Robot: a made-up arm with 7 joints. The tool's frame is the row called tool. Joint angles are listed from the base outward. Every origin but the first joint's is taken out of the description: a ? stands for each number. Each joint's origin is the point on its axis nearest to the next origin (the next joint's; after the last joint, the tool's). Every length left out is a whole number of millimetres.
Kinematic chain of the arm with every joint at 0, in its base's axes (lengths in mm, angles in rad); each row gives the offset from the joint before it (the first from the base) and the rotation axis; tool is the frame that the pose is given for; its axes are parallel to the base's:
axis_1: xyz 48 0 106 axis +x
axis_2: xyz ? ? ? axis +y
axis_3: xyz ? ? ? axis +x
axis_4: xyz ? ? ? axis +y
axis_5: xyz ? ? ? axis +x
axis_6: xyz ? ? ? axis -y
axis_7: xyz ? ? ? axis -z
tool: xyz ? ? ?
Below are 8 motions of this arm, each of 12 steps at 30 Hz.
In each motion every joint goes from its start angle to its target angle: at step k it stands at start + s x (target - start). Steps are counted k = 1, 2, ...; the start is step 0. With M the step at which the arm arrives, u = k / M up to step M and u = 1 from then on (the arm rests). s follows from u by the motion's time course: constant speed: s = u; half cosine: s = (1 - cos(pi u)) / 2; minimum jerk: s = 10 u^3 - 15 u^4 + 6 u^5.
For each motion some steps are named. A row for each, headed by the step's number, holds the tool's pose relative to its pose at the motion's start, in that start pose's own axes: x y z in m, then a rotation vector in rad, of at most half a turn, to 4 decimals.
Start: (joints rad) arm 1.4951 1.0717 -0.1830 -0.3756 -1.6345 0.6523 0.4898
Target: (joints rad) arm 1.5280 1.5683 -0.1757 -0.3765 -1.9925 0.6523 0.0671
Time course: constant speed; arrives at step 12
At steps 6, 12:
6: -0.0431 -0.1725 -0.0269 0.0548 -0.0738 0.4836
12: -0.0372 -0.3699 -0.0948 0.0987 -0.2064 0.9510

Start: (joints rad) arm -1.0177 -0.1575 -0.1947 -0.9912 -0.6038 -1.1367 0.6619
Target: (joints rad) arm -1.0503 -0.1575 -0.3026 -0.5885 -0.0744 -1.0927 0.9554
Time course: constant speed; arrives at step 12
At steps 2, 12:
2: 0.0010 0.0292 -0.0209 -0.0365 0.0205 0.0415
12: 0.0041 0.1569 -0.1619 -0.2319 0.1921 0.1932

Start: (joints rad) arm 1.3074 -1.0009 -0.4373 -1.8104 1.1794 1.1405 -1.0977
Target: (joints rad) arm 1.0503 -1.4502 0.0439 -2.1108 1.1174 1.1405 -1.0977
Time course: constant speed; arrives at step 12
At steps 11, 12:
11: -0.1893 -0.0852 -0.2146 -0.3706 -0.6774 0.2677
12: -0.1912 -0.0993 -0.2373 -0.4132 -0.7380 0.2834

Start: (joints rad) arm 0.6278 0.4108 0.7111 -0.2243 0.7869 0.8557 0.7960
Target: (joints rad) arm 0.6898 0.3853 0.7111 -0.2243 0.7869 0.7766 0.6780
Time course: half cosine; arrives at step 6
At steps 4, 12:
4: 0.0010 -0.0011 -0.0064 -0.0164 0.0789 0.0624
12: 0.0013 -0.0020 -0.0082 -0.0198 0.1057 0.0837

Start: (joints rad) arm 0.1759 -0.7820 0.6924 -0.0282 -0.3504 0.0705 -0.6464
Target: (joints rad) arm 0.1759 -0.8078 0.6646 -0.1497 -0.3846 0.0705 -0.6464
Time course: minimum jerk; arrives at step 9
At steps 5, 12:
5: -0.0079 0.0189 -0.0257 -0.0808 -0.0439 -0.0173
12: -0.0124 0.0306 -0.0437 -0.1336 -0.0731 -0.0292

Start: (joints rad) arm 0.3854 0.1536 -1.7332 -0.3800 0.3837 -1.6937 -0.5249
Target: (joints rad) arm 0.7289 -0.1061 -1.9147 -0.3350 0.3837 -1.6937 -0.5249
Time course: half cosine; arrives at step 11
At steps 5, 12:
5: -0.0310 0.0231 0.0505 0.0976 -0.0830 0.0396
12: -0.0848 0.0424 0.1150 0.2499 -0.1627 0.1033

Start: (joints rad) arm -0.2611 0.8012 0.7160 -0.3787 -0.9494 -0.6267 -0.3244
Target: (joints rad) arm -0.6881 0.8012 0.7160 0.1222 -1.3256 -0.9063 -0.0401
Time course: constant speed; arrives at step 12
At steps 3, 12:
3: 0.0951 0.0494 -0.0145 -0.1260 0.1807 -0.1471
12: 0.3637 0.0906 -0.1741 -0.5322 0.6839 -0.6174

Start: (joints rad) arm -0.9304 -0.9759 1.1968 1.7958 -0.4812 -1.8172 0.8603
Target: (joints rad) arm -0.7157 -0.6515 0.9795 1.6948 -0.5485 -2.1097 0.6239
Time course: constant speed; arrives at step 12
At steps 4, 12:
4: -0.1073 0.0116 0.0032 -0.0502 0.0361 0.1839
12: -0.3167 0.0155 -0.0250 -0.1991 0.1114 0.5288

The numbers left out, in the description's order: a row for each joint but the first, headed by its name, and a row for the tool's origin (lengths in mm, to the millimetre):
axis_2: 0 -7 -168
axis_3: -438 0 -117
axis_4: 0 233 -22
axis_5: 1 0 -44
axis_6: 0 -207 -113
axis_7: 47 0 355
tool: -84 268 0

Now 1 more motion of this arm.
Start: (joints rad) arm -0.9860 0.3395 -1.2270 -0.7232 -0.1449 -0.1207 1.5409
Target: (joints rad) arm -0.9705 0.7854 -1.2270 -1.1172 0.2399 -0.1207 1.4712
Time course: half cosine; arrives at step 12
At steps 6, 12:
6: 0.1167 -0.0446 0.0576 0.1471 0.3262 0.2088
12: 0.2482 -0.0600 0.0862 0.2825 0.6736 0.4138

